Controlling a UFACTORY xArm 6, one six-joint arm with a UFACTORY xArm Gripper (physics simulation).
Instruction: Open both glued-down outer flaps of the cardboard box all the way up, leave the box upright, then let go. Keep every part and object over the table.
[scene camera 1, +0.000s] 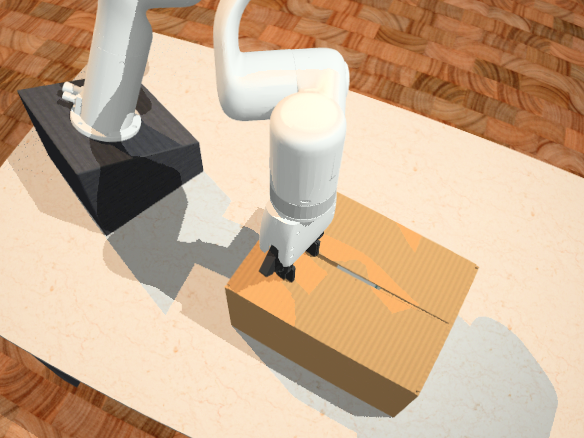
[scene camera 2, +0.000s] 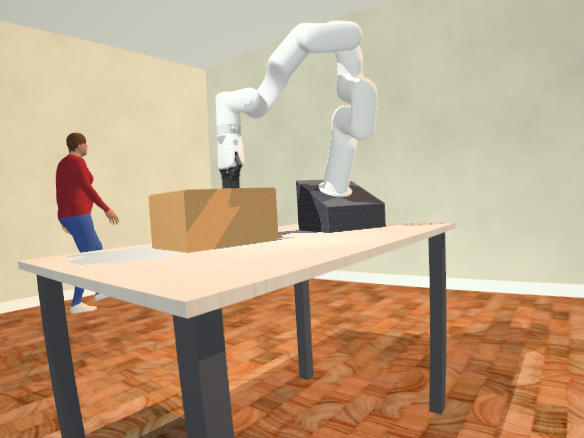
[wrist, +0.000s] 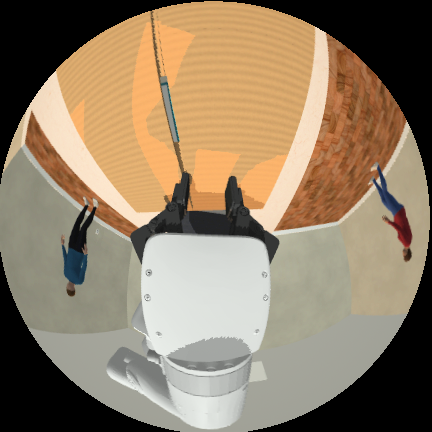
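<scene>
The cardboard box stands upright on the table. Its two outer flaps lie flat and closed: the near flap and the far flap meet at a thin seam. A pale grey-blue strip shows in the seam. My gripper is partly open and empty, pointing down over the box end nearest the robot base. One finger is beside the seam, the other over the near flap. In scene camera 2 the box top edge hides the fingertips; contact is unclear.
The black base block with the arm stands on the table, beyond the box's gripper end. A person in red and one in blue stand away from the table.
</scene>
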